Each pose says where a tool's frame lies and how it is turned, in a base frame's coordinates. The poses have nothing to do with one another.
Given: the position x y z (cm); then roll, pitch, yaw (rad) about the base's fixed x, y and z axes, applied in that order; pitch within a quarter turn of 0, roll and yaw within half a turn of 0.
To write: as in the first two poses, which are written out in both.
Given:
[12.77, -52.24, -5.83, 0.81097, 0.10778, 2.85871]
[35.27, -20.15, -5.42, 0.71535, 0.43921, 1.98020]
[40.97, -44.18, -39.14, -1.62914, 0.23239, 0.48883]
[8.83, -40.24, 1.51, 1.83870, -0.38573, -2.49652]
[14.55, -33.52, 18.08, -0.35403, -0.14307, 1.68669]
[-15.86, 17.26, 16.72, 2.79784, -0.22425, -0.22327]
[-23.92, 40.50, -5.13, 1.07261, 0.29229, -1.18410]
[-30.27, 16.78, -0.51, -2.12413, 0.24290, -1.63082]
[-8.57, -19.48, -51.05, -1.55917, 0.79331, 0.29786]
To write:
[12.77, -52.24, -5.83, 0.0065, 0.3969, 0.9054, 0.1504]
[35.27, -20.15, -5.42, 0.0168, 0.3976, 0.7225, 0.5653]
[40.97, -44.18, -39.14, -0.7203, -0.0977, 0.2468, 0.6409]
[8.83, -40.24, 1.51, 0.1372, -0.7771, -0.5161, 0.3332]
[14.55, -33.52, 18.08, -0.0642, -0.1780, 0.7250, 0.6623]
[-15.86, 17.26, 16.72, 0.9709, -0.1281, 0.0906, 0.1812]
[-23.92, 40.50, -5.13, 0.4893, -0.1782, -0.5363, 0.6642]
[-30.27, 16.78, -0.51, -0.5514, 0.6716, -0.2794, 0.4085]
[-8.57, -19.48, -51.05, -0.6820, 0.1755, 0.3659, 0.6084]

